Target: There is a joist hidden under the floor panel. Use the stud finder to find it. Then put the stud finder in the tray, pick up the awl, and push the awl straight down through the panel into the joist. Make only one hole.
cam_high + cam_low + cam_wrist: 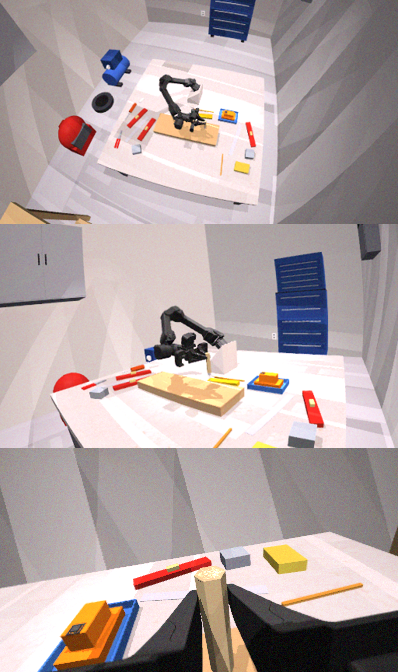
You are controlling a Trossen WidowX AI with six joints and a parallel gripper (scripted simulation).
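My gripper tip is 6 cm above the awl. From my gripper tip the other things lie so: orange stud finder (23 cm behind, 13 cm to the left, 14 cm below); blue tray (23 cm behind, 15 cm to the left, 17 cm below); yellow bar (16 cm behind, 7 cm to the right, 18 cm below).
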